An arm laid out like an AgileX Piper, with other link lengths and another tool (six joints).
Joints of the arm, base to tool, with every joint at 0 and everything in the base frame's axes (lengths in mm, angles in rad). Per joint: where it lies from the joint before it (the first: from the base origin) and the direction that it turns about. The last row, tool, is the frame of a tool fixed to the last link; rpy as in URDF.
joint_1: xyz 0 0 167.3 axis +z
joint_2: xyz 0 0 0 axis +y
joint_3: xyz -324.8 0 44.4 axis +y
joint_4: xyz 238 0 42 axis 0.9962 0 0.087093
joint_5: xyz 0 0 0 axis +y
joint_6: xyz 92.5 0 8.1 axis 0.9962 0 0.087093
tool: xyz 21.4 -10 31 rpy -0.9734 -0.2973 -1.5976
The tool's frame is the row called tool.
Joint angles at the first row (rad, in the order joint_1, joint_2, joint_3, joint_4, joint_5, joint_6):
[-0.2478 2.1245 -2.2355 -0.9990 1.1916 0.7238]
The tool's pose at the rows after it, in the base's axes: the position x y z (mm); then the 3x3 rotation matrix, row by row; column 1 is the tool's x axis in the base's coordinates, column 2 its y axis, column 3 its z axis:
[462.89 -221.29 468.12], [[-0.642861 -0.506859 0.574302], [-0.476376 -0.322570 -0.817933], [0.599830 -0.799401 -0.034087]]
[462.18 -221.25 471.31], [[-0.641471 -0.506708 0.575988], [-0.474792 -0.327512 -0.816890], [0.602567 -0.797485 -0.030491]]
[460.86 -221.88 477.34], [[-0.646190 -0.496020 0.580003], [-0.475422 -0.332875 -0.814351], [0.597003 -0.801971 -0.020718]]
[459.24 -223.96 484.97], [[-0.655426 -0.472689 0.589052], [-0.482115 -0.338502 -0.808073], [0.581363 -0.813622 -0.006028]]
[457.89 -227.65 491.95], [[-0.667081 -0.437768 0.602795], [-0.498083 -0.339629 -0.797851], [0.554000 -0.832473 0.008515]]
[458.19 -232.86 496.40], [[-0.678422 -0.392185 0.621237], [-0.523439 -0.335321 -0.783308], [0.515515 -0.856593 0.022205]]
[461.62 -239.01 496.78], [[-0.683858 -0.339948 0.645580], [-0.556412 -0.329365 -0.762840], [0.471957 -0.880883 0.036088]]
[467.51 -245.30 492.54], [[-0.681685 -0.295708 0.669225], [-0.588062 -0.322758 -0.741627], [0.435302 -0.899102 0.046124]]
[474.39 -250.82 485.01], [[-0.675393 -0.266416 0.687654], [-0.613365 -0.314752 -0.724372], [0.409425 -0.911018 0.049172]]
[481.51 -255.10 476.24], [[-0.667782 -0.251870 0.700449], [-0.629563 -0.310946 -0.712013], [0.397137 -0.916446 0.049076]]
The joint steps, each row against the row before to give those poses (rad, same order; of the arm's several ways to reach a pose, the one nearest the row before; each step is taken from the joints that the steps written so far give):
[0.0000 -0.0007 -0.0021 -0.0018 0.0003 -0.0082]
[-0.0004 -0.0006 -0.0104 -0.0001 0.0027 -0.0114]
[-0.0028 -0.0009 -0.0207 0.0055 -0.0009 -0.0129]
[-0.0074 -0.0014 -0.0264 0.0149 -0.0114 -0.0133]
[-0.0124 -0.0009 -0.0270 0.0288 -0.0220 -0.0110]
[-0.0167 0.0032 -0.0260 0.0421 -0.0335 -0.0068]
[-0.0187 0.0094 -0.0201 0.0497 -0.0480 -0.0028]
[-0.0172 0.0149 -0.0108 0.0449 -0.0513 -0.0009]
[-0.0130 0.0185 -0.0050 0.0348 -0.0425 -0.0002]
[-0.0080 0.0210 -0.0045 0.0192 -0.0313 0.0001]

